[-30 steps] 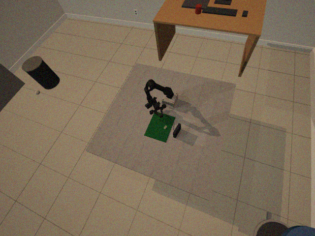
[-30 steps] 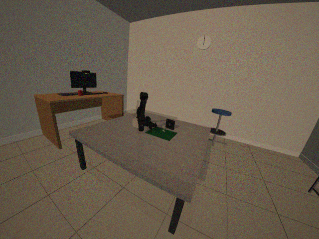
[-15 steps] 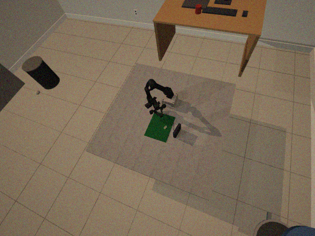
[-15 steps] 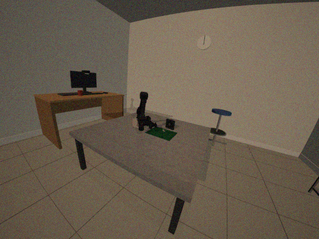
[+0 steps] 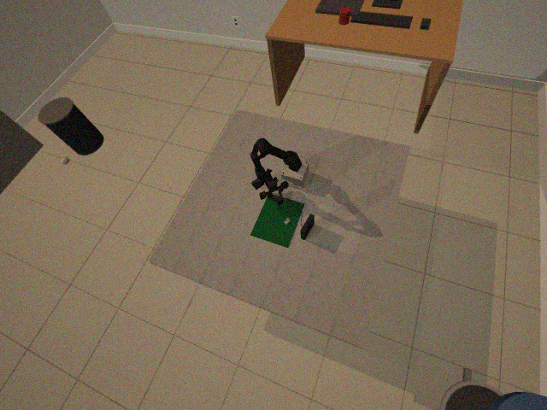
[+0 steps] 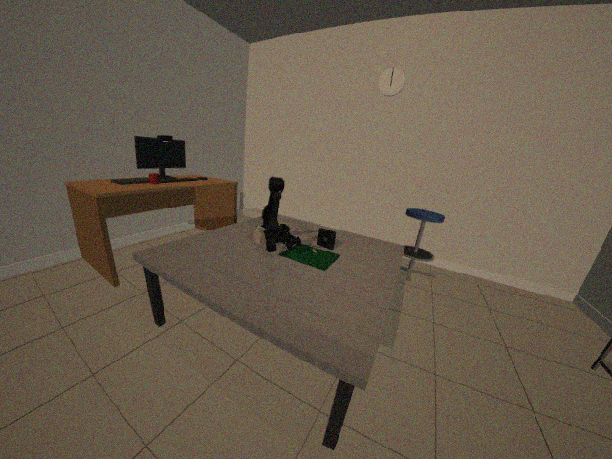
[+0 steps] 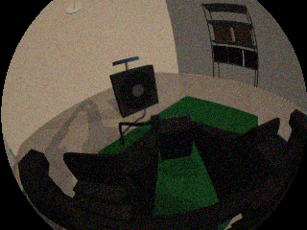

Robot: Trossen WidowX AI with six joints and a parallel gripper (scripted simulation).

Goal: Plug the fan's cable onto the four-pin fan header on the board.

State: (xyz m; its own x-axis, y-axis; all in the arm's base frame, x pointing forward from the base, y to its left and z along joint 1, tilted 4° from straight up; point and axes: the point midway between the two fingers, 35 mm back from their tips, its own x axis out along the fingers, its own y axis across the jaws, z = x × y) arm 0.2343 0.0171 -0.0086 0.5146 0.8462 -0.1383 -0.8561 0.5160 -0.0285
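The green board is 9 cm below my gripper tip, 8 cm ahead of it and 2 cm to the left of it. Round my gripper tip: black fan: 21 cm to the left, 5 cm ahead, 2 cm below; then pale four-pin header: 8 cm to the left, 8 cm below, 6 cm ahead; then dark fan plug: 1 cm below.
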